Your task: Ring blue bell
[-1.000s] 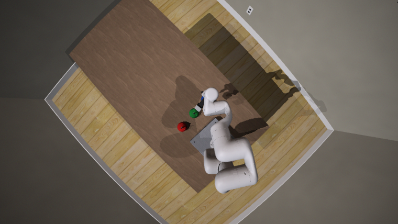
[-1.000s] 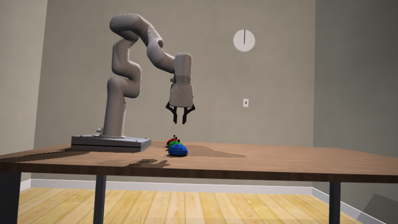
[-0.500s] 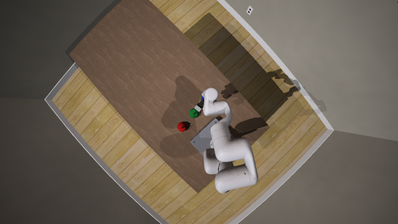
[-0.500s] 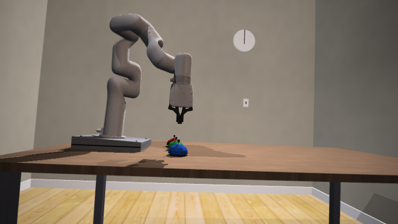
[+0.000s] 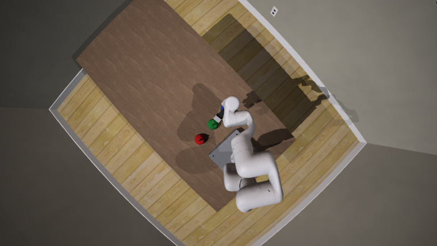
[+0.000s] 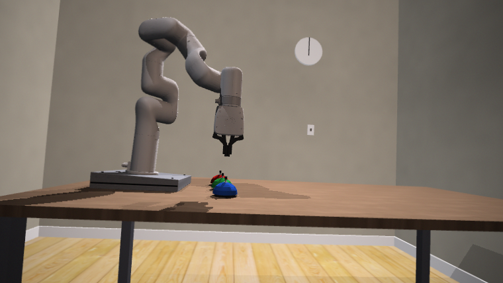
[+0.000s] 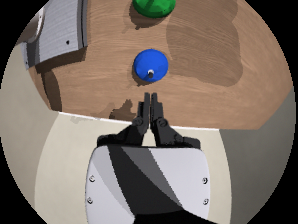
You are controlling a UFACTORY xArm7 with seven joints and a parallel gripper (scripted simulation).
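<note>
Right now the blue bell is 110 mm below my hand. Also, from my hand: red bell 310 mm to the left, 110 mm below, 70 mm behind; green bell 160 mm to the left, 110 mm below, 40 mm behind.
</note>
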